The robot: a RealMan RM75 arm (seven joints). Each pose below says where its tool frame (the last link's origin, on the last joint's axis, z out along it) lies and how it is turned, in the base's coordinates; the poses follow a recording.
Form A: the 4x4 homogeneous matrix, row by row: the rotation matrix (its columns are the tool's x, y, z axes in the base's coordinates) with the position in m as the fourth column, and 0 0 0 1 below. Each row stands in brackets.
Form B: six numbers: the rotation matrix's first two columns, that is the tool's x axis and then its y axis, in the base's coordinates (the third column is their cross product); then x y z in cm. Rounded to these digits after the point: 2 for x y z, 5 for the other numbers.
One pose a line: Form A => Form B
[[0.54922 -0.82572 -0.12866 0.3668], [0.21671 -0.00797 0.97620 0.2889], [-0.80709 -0.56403 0.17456 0.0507], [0 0 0 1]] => 0.54922 0.21671 -0.80709 -0.82572 -0.00797 -0.56403 36.68 28.89 5.07
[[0.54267 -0.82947 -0.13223 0.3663], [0.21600 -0.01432 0.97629 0.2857], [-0.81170 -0.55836 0.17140 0.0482], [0 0 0 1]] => 0.54267 0.21600 -0.81170 -0.82947 -0.01432 -0.55836 36.63 28.57 4.82
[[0.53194 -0.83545 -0.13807 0.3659], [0.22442 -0.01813 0.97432 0.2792], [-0.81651 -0.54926 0.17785 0.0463], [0 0 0 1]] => 0.53194 0.22442 -0.81651 -0.83545 -0.01813 -0.54926 36.59 27.92 4.63
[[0.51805 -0.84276 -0.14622 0.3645], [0.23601 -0.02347 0.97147 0.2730], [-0.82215 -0.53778 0.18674 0.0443], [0 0 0 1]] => 0.51805 0.23601 -0.82215 -0.84276 -0.02347 -0.53778 36.45 27.30 4.43
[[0.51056 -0.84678 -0.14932 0.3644], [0.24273 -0.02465 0.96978 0.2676], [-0.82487 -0.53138 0.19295 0.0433], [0 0 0 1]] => 0.51056 0.24273 -0.82487 -0.84678 -0.02465 -0.53138 36.44 26.76 4.33
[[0.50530 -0.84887 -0.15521 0.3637], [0.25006 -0.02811 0.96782 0.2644], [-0.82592 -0.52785 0.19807 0.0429], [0 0 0 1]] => 0.50530 0.25006 -0.82592 -0.84887 -0.02811 -0.52785 36.37 26.44 4.29
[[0.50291 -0.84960 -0.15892 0.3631], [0.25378 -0.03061 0.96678 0.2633], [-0.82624 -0.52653 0.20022 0.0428], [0 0 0 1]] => 0.50291 0.25378 -0.82624 -0.84960 -0.03061 -0.52653 36.31 26.33 4.28
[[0.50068 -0.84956 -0.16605 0.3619], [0.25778 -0.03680 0.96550 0.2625], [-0.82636 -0.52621 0.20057 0.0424], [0 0 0 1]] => 0.50068 0.25778 -0.82636 -0.84956 -0.03680 -0.52621 36.19 26.25 4.24
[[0.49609 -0.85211 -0.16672 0.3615], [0.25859 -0.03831 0.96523 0.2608], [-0.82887 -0.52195 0.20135 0.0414], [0 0 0 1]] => 0.49609 0.25859 -0.82887 -0.85211 -0.03831 -0.52195 36.15 26.08 4.14
